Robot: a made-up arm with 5 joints.
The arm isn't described. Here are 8 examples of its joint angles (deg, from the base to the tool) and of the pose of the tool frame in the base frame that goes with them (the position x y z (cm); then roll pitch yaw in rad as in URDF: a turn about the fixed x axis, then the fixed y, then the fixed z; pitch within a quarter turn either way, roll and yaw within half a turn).
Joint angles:
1: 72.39 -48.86 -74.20 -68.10 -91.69
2: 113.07 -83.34 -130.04 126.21 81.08
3: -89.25 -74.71 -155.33 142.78 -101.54
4: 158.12 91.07 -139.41 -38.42 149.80
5: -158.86 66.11 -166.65 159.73 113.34
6: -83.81 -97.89 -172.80 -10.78 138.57
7: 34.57 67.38 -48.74 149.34 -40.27
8: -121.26 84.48 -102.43 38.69 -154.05
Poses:
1: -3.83 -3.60 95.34 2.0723 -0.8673 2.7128
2: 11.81 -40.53 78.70 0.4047 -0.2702 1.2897
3: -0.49 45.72 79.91 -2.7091 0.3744 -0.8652
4: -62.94 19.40 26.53 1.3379 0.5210 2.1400
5: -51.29 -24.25 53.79 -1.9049 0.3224 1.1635
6: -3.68 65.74 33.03 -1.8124 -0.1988 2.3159
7: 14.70 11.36 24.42 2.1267 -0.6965 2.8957
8: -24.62 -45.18 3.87 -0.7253 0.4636 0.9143
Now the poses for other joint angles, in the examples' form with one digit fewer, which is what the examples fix.
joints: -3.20 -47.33 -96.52 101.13 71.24
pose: 2.2 3.0 93.7 -0.180 0.268 -0.660
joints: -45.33 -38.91 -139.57 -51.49 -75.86
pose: -20.7 20.4 100.5 1.274 -0.527 1.447
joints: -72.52 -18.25 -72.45 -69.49 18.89
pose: 7.8 -25.1 88.4 2.339 -1.168 1.916
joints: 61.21 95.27 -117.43 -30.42 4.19
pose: 24.2 48.4 7.7 -0.969 -0.080 1.227
